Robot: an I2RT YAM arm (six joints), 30 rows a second.
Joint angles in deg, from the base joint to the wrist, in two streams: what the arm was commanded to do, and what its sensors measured. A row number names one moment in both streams.
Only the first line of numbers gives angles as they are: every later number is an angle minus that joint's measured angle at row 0.
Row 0, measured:
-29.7 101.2 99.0 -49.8 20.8 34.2
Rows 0 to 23, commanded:
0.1 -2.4 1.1 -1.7 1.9 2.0
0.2 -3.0 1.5 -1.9 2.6 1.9
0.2 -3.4 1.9 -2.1 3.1 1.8
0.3 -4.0 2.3 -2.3 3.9 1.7
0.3 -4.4 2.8 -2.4 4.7 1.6
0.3 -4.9 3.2 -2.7 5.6 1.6
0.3 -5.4 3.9 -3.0 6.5 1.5
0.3 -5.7 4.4 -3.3 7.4 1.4
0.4 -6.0 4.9 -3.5 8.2 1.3
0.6 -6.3 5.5 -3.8 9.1 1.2
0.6 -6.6 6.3 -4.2 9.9 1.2
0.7 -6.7 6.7 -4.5 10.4 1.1
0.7 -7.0 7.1 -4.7 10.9 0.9
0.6 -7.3 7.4 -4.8 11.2 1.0
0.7 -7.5 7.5 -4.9 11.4 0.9
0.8 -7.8 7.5 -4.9 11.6 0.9
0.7 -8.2 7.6 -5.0 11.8 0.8
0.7 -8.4 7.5 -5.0 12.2 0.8
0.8 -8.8 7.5 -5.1 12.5 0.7
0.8 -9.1 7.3 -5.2 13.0 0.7
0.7 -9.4 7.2 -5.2 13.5 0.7
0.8 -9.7 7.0 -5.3 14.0 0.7
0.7 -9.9 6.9 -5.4 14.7 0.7
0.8 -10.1 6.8 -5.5 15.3 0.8
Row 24, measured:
0.5 -8.6 6.2 -4.4 12.0 0.9
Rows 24 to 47, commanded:
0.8 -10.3 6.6 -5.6 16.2 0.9
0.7 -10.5 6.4 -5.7 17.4 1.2
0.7 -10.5 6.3 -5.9 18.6 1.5
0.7 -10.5 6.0 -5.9 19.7 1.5
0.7 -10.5 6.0 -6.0 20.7 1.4
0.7 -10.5 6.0 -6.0 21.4 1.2
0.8 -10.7 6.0 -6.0 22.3 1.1
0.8 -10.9 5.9 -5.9 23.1 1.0
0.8 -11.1 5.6 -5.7 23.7 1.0
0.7 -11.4 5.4 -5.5 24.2 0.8
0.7 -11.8 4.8 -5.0 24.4 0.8
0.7 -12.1 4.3 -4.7 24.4 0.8
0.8 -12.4 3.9 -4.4 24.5 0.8
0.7 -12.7 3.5 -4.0 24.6 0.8
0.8 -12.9 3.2 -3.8 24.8 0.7
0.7 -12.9 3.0 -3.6 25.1 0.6
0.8 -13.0 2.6 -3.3 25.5 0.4
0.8 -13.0 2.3 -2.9 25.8 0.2
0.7 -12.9 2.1 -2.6 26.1 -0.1
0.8 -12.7 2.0 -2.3 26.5 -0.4
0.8 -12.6 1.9 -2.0 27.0 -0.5
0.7 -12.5 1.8 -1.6 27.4 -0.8
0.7 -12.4 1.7 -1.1 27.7 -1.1
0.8 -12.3 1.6 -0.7 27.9 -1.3
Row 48, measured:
1.3 -12.3 2.8 -2.0 23.7 -0.3
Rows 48 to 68, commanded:
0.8 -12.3 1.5 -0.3 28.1 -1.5
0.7 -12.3 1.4 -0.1 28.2 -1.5
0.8 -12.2 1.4 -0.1 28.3 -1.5
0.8 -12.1 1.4 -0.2 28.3 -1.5
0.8 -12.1 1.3 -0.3 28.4 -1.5
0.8 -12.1 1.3 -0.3 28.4 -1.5
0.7 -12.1 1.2 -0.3 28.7 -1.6
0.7 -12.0 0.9 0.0 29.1 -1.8
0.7 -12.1 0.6 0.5 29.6 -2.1
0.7 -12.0 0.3 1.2 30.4 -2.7
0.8 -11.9 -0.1 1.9 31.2 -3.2
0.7 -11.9 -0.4 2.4 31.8 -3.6
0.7 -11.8 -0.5 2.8 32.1 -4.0
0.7 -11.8 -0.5 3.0 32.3 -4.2
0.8 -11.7 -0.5 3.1 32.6 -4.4
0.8 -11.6 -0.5 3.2 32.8 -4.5
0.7 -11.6 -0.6 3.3 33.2 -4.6
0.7 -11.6 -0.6 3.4 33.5 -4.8
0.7 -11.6 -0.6 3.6 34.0 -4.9
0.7 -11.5 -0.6 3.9 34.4 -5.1
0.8 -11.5 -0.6 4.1 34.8 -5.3
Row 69, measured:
1.2 -11.6 -0.3 1.7 30.7 -4.4
